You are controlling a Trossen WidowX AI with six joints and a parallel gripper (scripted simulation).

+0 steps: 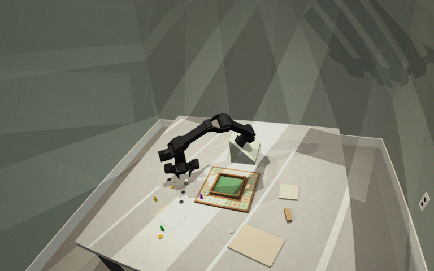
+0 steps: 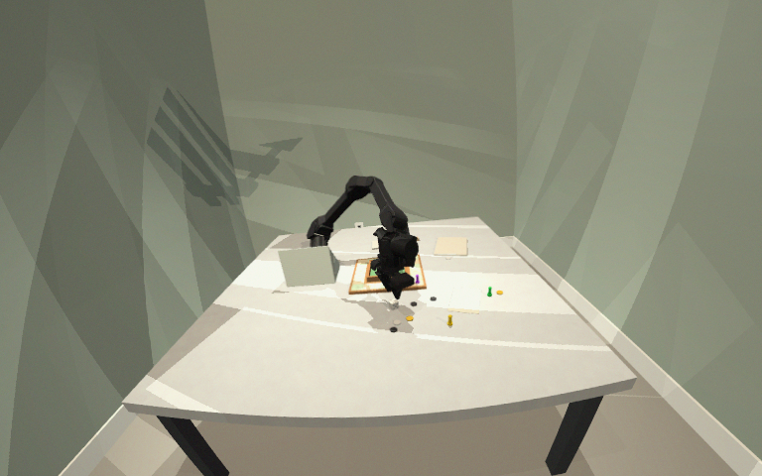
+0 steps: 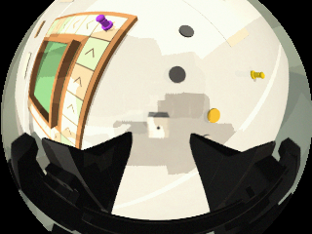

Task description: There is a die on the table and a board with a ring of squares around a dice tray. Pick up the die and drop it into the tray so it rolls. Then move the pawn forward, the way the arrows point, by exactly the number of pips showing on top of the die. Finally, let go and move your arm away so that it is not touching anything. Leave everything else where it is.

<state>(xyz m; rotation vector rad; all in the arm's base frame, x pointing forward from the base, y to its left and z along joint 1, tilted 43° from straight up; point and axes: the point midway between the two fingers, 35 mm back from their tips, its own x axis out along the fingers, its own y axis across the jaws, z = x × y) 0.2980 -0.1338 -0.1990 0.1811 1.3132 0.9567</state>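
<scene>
Now: the white die 4 cm below my gripper tip. Also, from my gripper tip: yellow pawn (17 cm ahead, 11 cm to the right, 3 cm below); then purple pawn (14 cm to the left, 8 cm ahead, 2 cm below); then green dice tray (24 cm to the left, 4 cm below, 3 cm behind).
</scene>
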